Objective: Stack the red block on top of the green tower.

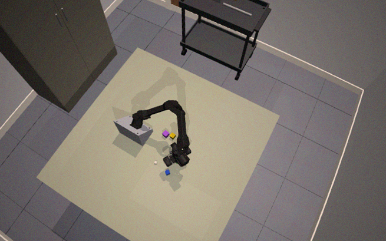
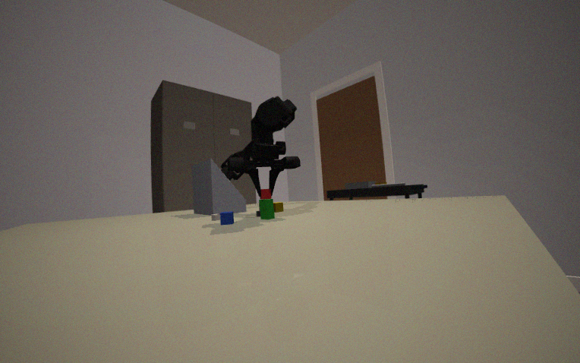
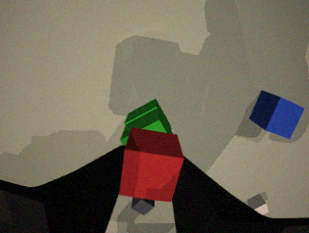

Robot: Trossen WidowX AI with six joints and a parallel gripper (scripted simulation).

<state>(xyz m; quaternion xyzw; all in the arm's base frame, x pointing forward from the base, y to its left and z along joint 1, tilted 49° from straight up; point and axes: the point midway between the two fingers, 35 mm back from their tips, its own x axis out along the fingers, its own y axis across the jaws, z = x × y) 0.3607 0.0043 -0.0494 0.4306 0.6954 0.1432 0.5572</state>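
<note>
Right now my gripper tip is 1 cm below the red block. The rest, counted from my gripper tip: small white piece (13 cm behind, 9 cm to the right, 5 cm below); blue block (10 cm to the right, 5 cm below, 2 cm behind); yellow block (14 cm to the left, 13 cm behind, 4 cm below).
</note>
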